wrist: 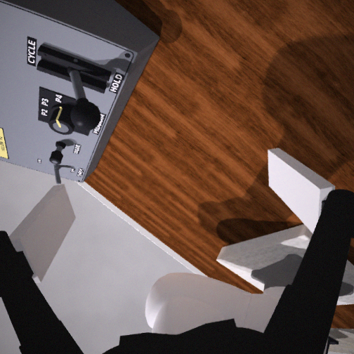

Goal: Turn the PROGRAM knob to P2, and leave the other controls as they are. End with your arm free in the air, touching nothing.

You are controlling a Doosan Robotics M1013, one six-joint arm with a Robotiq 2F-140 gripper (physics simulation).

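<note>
The PROGRAM knob (pixel 61 121) is a round dark knob with a yellow pointer line, on the grey control panel (pixel 15 65) at the upper left of the wrist view. The line appears to point towards the P4 label; P2 and P3 show to its left. A black ball on a lever (pixel 85 115) hides part of the knob's plate and the PROGRAM label. My gripper (pixel 168 184) is open, its two pale finger pads wide apart with nothing between them. It is apart from the knob, which lies beyond the left finger's tip.
The CYCLE/HOLD slot (pixel 52 62) with the ball-ended lever lies beside the knob. Small toggle switches (pixel 56 156) are below it. A yellow label (pixel 3 143) is at the left edge. A wooden surface (pixel 200 90) and a pale grey surface (pixel 115 235) adjoin the panel. Pale rounded and angular shapes are at the bottom.
</note>
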